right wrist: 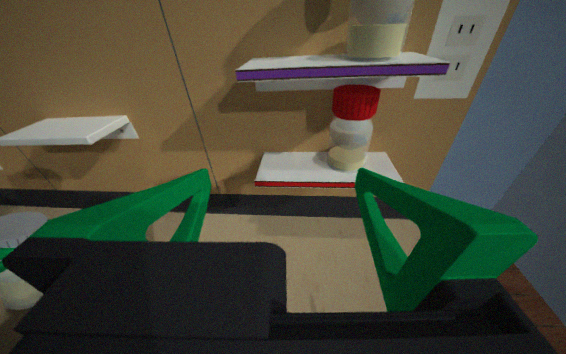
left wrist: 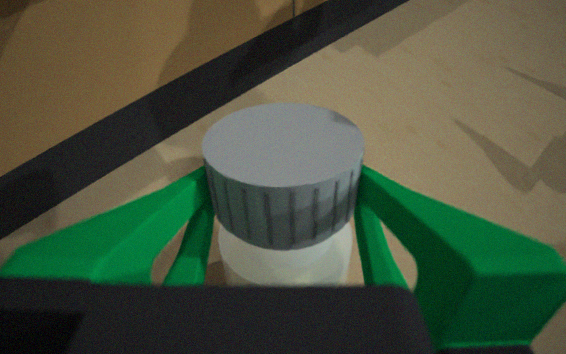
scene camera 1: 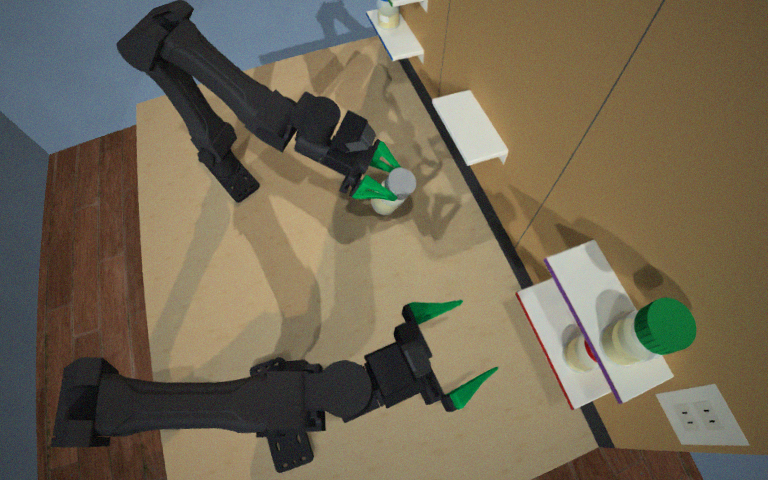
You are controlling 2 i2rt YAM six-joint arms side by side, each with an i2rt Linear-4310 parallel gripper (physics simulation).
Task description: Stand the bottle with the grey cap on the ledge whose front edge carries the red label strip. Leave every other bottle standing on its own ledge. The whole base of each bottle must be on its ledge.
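Where they show: left gripper, fingertip midpoint: [right wrist: 24, 238] [left wrist: 283, 178] [scene camera 1: 400, 186]; right gripper, fingertip midpoint: [right wrist: 282, 176] [scene camera 1: 478, 334]; left arm's base, origin of the base link: [scene camera 1: 228, 170].
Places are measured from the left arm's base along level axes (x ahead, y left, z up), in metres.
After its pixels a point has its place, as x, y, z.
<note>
The grey-capped bottle [scene camera 1: 400, 182] @[0.198, -0.405, 0.175] [left wrist: 283, 150] @[0.200, -0.398, 0.177] [right wrist: 21, 227] @[0.199, -0.414, 0.171] is upright at my left gripper [scene camera 1: 386, 183] @[0.203, -0.402, 0.152] [left wrist: 283, 178] @[0.203, -0.402, 0.152], whose fingers are shut on it at the cap; whether its base touches the table is hard to tell. My right gripper [scene camera 1: 480, 335] @[0.070, -0.688, 0.255] [right wrist: 282, 176] @[0.070, -0.688, 0.255] is open and empty, in front of the red-label ledge [scene camera 1: 543, 328] @[0.181, -0.753, 0.160] [right wrist: 287, 170] @[0.203, -0.733, 0.160]. A red-capped bottle [scene camera 1: 578, 352] @[0.165, -0.806, 0.218] [right wrist: 350, 137] @[0.166, -0.805, 0.215] stands on the right part of that ledge in the right wrist view. A green-capped bottle [scene camera 1: 665, 326] @[0.165, -0.819, 0.405] stands on the purple-label ledge [scene camera 1: 589, 274] @[0.222, -0.739, 0.300] [right wrist: 295, 64] @[0.186, -0.742, 0.300] above it; its body [right wrist: 377, 40] @[0.150, -0.807, 0.318] shows in the right wrist view.
A bare white ledge [scene camera 1: 470, 127] @[0.347, -0.431, 0.230] [right wrist: 65, 131] @[0.325, -0.437, 0.230] is on the wall between the others. A bottle [scene camera 1: 388, 16] @[0.500, -0.049, 0.199] stands on the blue-label ledge [scene camera 1: 403, 44] @[0.487, -0.114, 0.160] at the top. A dark strip [scene camera 1: 492, 223] @[0.344, -0.544, 0.021] [left wrist: 200, 95] @[0.359, -0.510, 0.028] [right wrist: 240, 204] @[0.297, -0.655, 0.031] runs along the wall's foot. A wall socket [scene camera 1: 702, 416] @[0.172, -0.945, 0.310] [right wrist: 472, 50] @[0.165, -0.961, 0.300] is beside the purple-label ledge.
</note>
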